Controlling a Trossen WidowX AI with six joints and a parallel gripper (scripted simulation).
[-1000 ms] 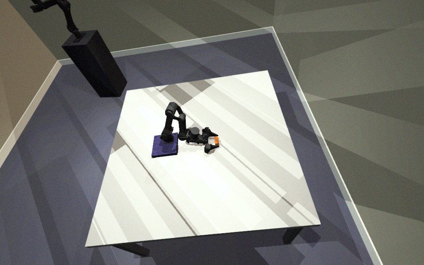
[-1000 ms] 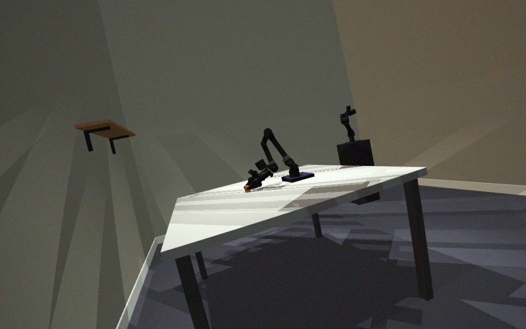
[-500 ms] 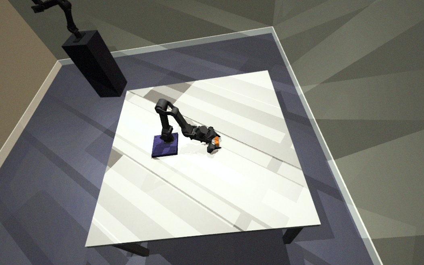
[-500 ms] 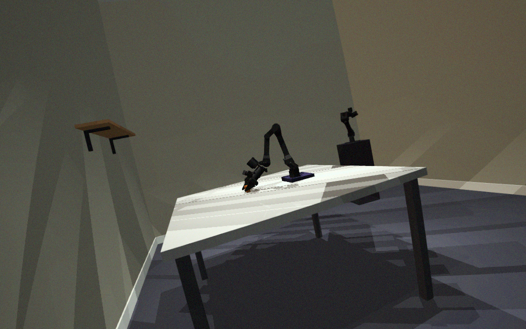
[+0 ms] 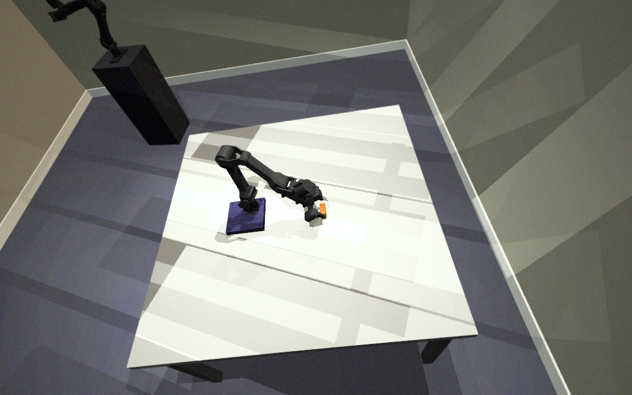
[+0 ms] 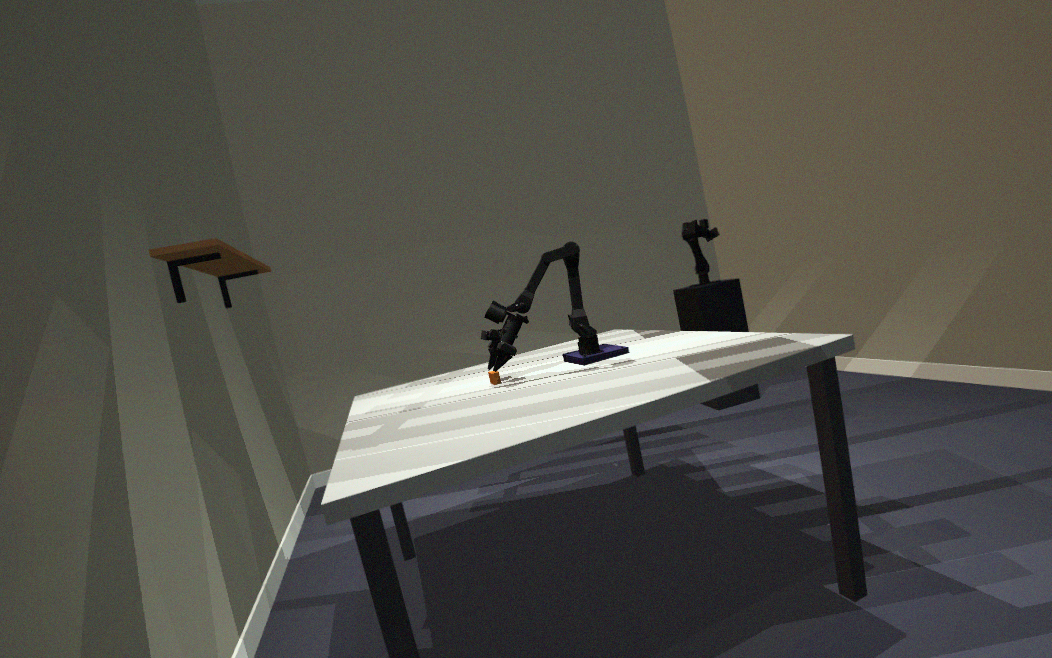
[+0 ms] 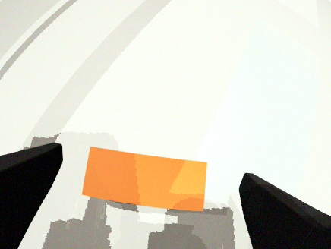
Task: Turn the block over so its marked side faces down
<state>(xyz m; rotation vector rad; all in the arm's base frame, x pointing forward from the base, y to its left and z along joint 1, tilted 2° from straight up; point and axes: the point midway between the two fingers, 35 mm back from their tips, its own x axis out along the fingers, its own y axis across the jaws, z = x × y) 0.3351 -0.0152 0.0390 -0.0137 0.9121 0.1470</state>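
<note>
Now: gripper tip 30 mm above the orange block and 10 mm past it.
</note>
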